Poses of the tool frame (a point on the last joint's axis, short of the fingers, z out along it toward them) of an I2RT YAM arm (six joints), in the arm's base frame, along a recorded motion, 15 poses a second.
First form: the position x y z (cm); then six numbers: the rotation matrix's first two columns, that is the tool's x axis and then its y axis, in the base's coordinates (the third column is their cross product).
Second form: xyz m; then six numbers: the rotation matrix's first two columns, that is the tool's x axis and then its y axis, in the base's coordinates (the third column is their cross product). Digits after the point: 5 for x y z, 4 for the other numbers.
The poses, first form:
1: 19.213 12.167 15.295 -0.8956 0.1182 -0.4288 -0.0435 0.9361 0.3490
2: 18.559 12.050 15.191 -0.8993 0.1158 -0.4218 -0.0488 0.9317 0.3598
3: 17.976 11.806 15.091 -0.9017 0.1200 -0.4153 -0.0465 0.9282 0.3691
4: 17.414 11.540 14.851 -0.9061 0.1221 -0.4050 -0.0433 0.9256 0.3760
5: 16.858 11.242 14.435 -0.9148 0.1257 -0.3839 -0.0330 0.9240 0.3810
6: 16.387 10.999 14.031 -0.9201 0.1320 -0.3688 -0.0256 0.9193 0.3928
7: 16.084 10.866 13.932 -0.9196 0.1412 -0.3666 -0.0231 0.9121 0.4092
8: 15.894 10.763 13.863 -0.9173 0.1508 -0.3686 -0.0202 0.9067 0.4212
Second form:
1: 0.19213 0.12167 0.15295 -0.8956 0.1182 -0.4288 -0.0435 0.9361 0.3490
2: 0.18559 0.12050 0.15191 -0.8993 0.1158 -0.4218 -0.0488 0.9317 0.3598
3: 0.17976 0.11806 0.15091 -0.9017 0.1200 -0.4153 -0.0465 0.9282 0.3691
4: 0.17414 0.11540 0.14851 -0.9061 0.1221 -0.4050 -0.0433 0.9256 0.3760
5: 0.16858 0.11242 0.14435 -0.9148 0.1257 -0.3839 -0.0330 0.9240 0.3810
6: 0.16387 0.10999 0.14031 -0.9201 0.1320 -0.3688 -0.0256 0.9193 0.3928
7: 0.16084 0.10866 0.13932 -0.9196 0.1412 -0.3666 -0.0231 0.9121 0.4092
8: 0.15894 0.10763 0.13863 -0.9173 0.1508 -0.3686 -0.0202 0.9067 0.4212
